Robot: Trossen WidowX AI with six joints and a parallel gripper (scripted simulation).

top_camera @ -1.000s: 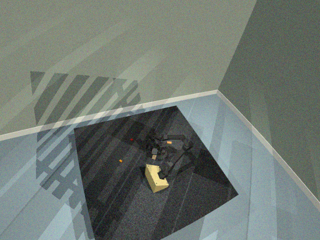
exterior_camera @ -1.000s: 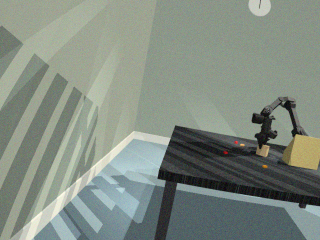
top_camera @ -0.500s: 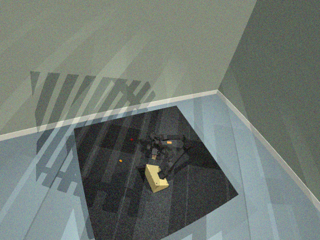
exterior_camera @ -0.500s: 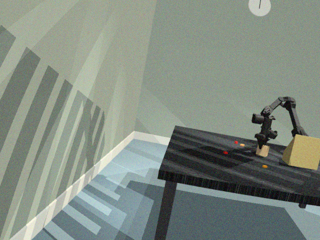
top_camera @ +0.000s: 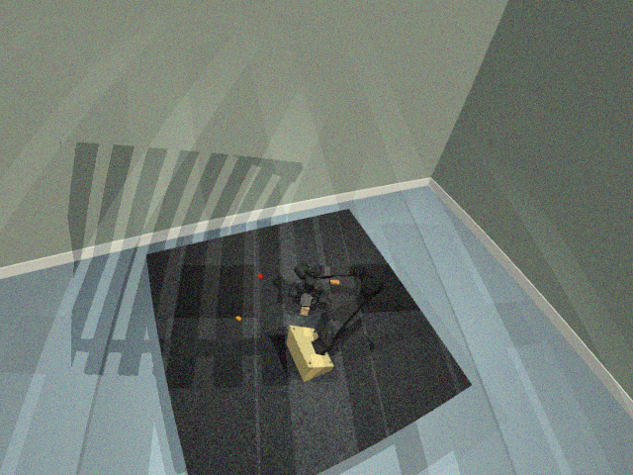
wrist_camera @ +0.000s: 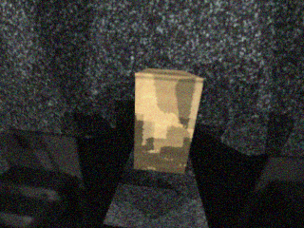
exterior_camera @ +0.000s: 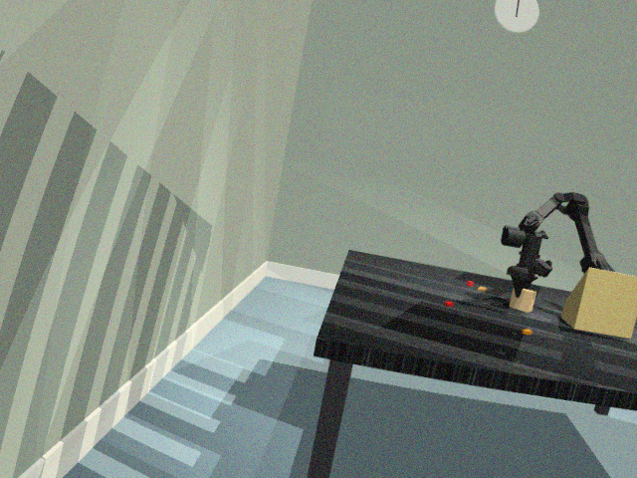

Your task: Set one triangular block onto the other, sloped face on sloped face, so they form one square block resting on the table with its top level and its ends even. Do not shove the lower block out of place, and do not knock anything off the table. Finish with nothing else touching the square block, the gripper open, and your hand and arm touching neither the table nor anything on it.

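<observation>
My gripper tip is 10 mm short of the triangular block and 10 mm below it. The rest, counted from my gripper tip: orange piece: 20 mm ahead, 340 mm to the left, 30 mm below.
</observation>
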